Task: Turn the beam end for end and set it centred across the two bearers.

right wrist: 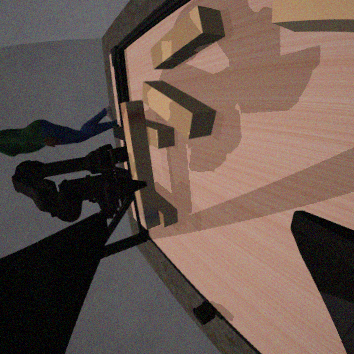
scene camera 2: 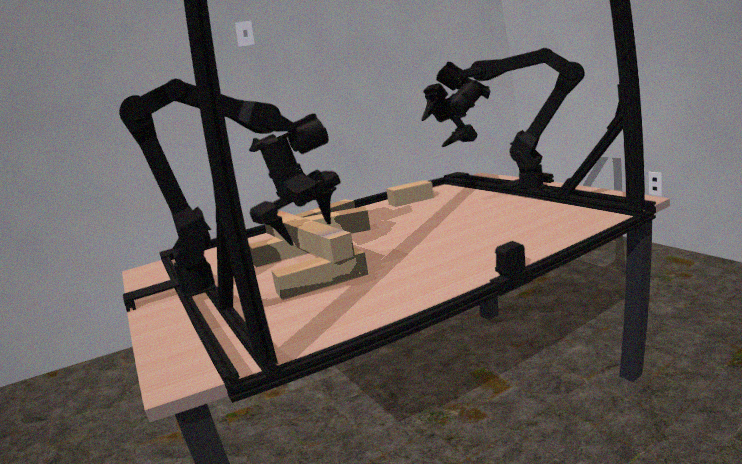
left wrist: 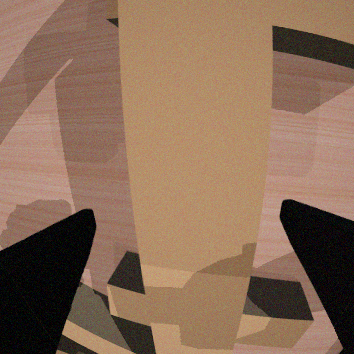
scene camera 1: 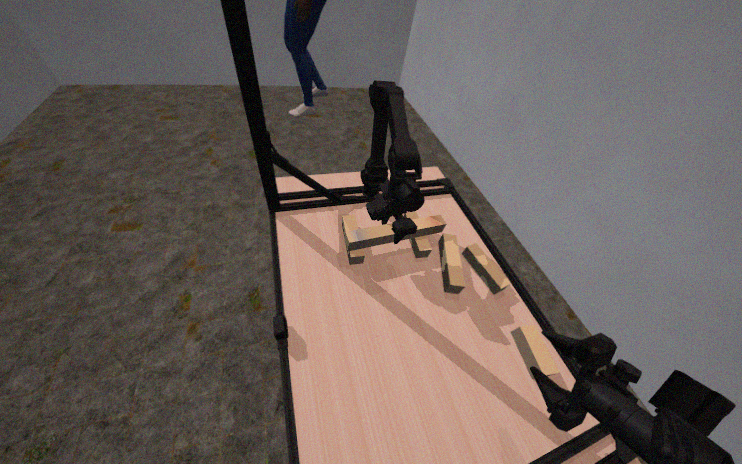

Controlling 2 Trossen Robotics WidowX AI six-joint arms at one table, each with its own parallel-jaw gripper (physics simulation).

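Where they show: left gripper, between the fingertips: (right wrist: pixel 142 178) (left wrist: pixel 188 214) (scene camera 1: pixel 389 234); right gripper, between the fingertips: (right wrist: pixel 201 222) (scene camera 2: pixel 432 133) (scene camera 1: pixel 537 349); left arm's base, origin of its link: (scene camera 2: pixel 197 289) (scene camera 1: pixel 370 191); right arm's base, origin of its link: (scene camera 2: pixel 532 187).
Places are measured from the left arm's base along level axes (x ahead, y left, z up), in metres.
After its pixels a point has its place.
The long wooden beam (scene camera 1: pixel 374 234) @[x 0.260, y -0.073, z 0.069 m] (scene camera 2: pixel 340 248) @[x 0.251, y -0.157, z 0.047 m] (left wrist: pixel 195 150) @[x 0.249, y -0.051, z 0.069 m] (right wrist: pixel 141 160) @[x 0.267, y 0.036, z 0.049 m] lies across two bearers. One bearer (scene camera 1: pixel 356 257) @[x 0.300, y -0.136, z 0.020 m] (scene camera 2: pixel 320 276) @[x 0.207, y -0.147, z 0.004 m] is under its bluish-marked end; the other bearer (scene camera 1: pixel 421 248) @[x 0.311, y 0.080, z 0.025 m] (scene camera 2: pixel 267 252) @[x 0.182, y 0.082, z 0.007 m] (right wrist: pixel 165 138) @[x 0.321, y 0.090, z 0.004 m] is nearer its faint reddish end, which sticks out past it in scene camera 1. My left gripper (scene camera 2: pixel 310 232) @[x 0.253, y -0.016, z 0.047 m] (left wrist: pixel 188 214) @[x 0.253, y -0.016, z 0.047 m] is open, its fingers on either side of the beam, not gripping it; the arm covers part of the beam in scene camera 1. My right gripper (scene camera 1: pixel 540 351) @[x 0.685, y 0.123, z 0.180 m] (scene camera 2: pixel 434 132) @[x 0.685, y 0.123, z 0.180 m] (right wrist: pixel 201 222) @[x 0.685, y 0.123, z 0.180 m] is open and empty, raised well away from the beam.
Two loose wooden blocks (scene camera 1: pixel 453 265) @[x 0.396, y 0.153, z 0.031 m] (scene camera 1: pixel 488 269) @[x 0.432, y 0.269, z 0.025 m] lie beside the bearers, to the right in scene camera 1. A third block (scene camera 1: pixel 536 347) @[x 0.677, y 0.262, z 0.028 m] (scene camera 2: pixel 410 193) @[x 0.668, y 0.245, z 0.009 m] lies farther along the table, near its edge. Black frame rails and posts (scene camera 2: pixel 629 120) @[x 0.877, y -0.359, z 0.197 m] surround the table.
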